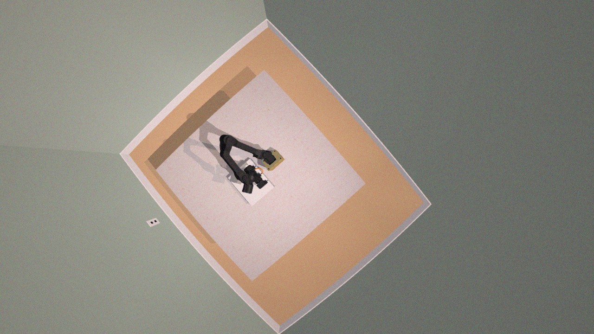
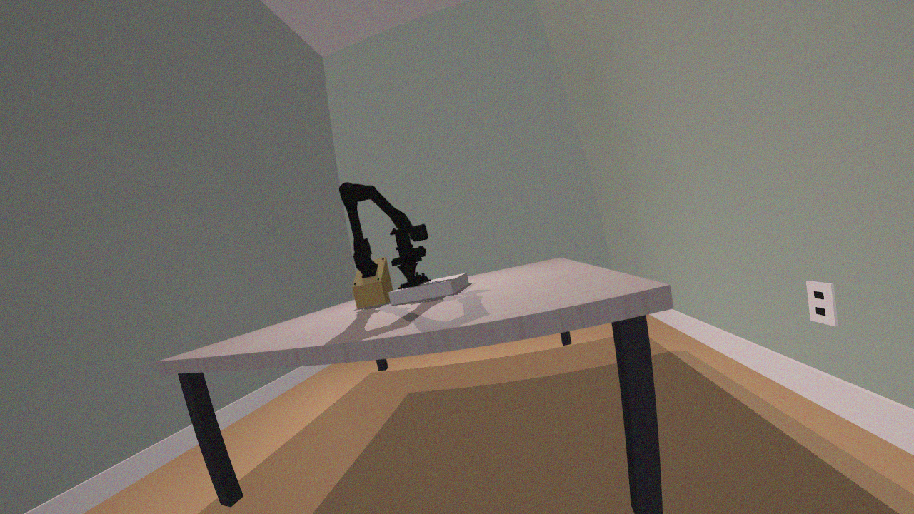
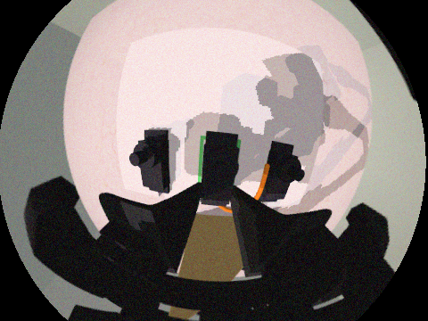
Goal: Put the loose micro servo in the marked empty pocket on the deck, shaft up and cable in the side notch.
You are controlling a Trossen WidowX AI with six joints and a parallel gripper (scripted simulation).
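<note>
My gripper tip is now 12 cm short of the white deck and 4 cm above it.
</note>
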